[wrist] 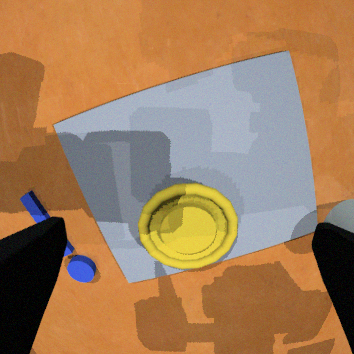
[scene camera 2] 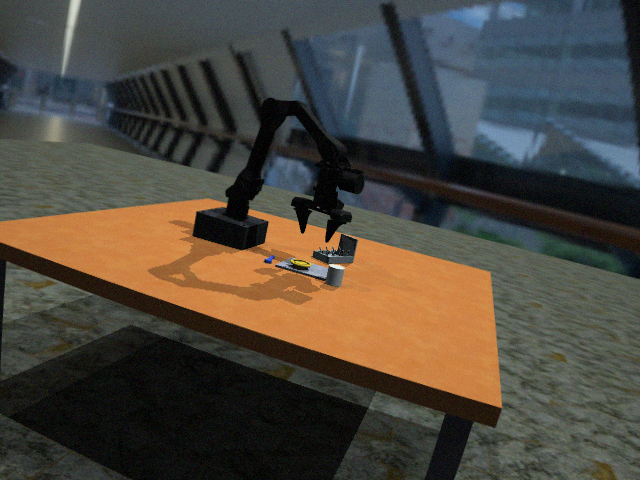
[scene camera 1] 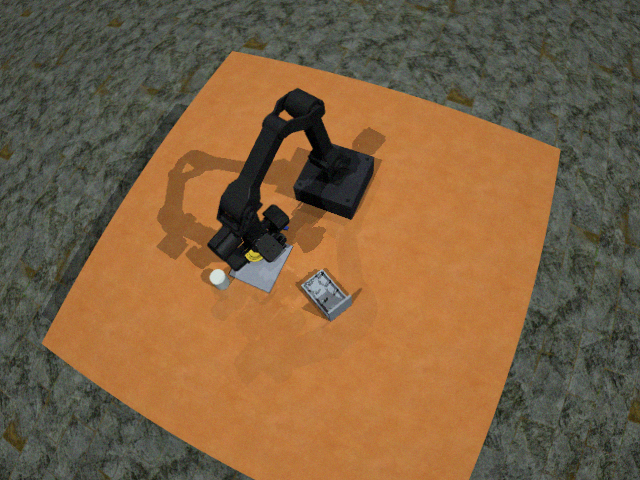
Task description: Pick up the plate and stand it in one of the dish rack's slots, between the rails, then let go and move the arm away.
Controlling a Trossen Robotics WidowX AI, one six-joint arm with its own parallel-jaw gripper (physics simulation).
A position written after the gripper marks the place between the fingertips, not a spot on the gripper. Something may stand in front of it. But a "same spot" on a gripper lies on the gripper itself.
The gripper shows in the wrist view, in scene camera 2 and in scene camera 1 (261,249). A grey dish rack shows in scene camera 2 and in scene camera 1; in the wrist view it is out of frame. One and the same spot on the gripper: (wrist: 39,248) is (scene camera 2: 305,226). The same spot on the grey dish rack: (scene camera 2: 347,246) is (scene camera 1: 339,309).
